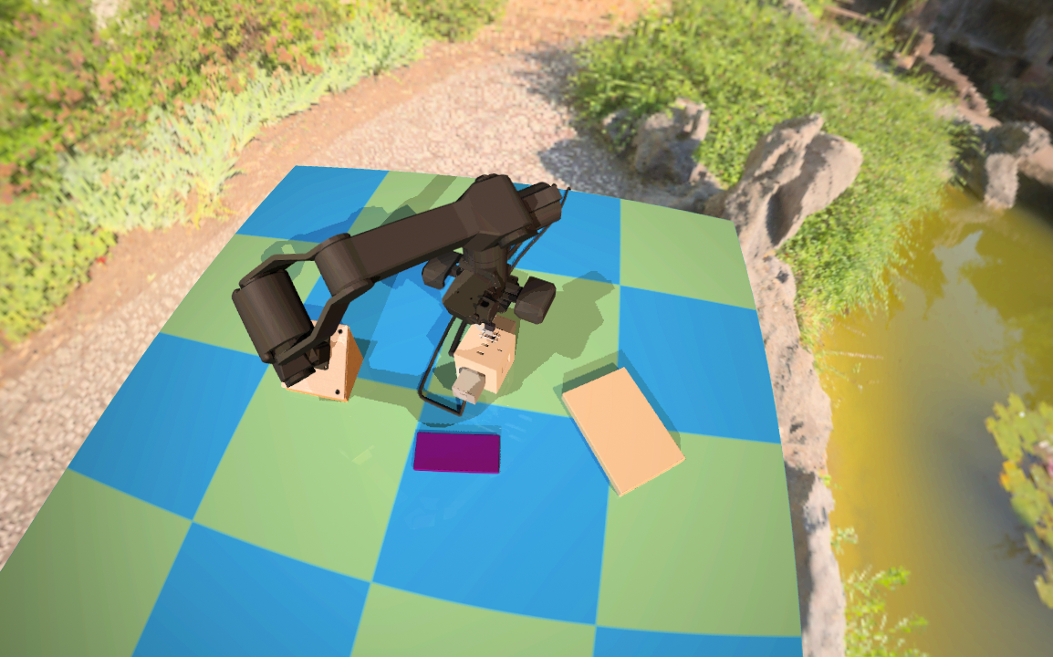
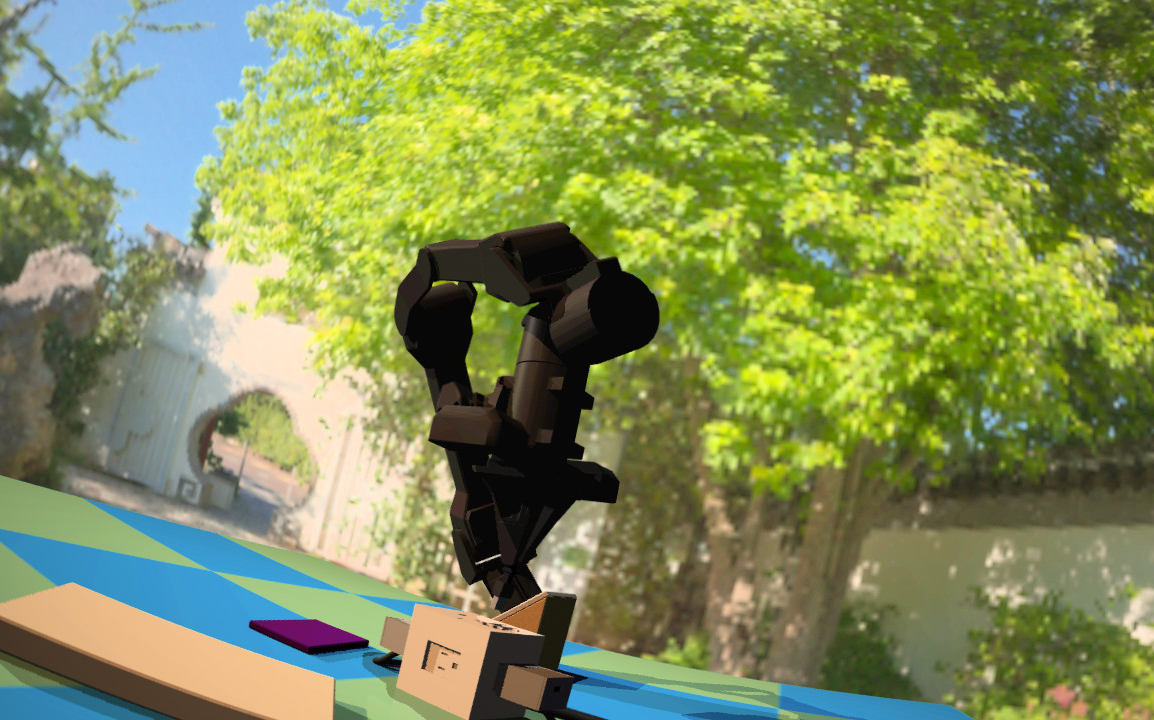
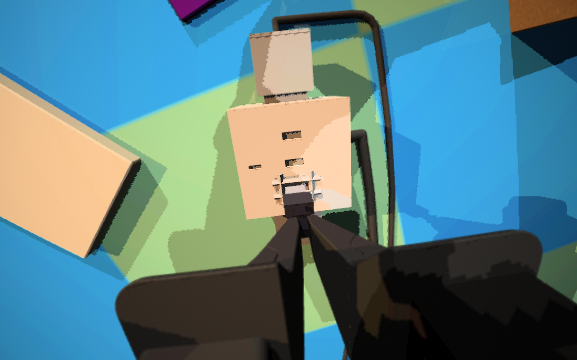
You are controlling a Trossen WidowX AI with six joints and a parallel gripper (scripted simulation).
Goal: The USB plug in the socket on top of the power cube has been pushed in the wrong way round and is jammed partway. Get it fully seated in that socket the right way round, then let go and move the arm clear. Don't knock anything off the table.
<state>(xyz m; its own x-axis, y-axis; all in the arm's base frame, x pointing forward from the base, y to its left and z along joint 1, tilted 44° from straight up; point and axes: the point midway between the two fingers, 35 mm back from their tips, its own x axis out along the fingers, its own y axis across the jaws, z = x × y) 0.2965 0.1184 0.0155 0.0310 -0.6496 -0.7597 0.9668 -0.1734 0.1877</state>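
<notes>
My gripper tip is 2 cm above the USB plug. Round my gripper tip: USB socket: 6 cm below; flat tan board: 24 cm ahead, 12 cm below, 10 cm to the right; purple flat card: 18 cm to the right, 12 cm below, 2 cm behind.
</notes>
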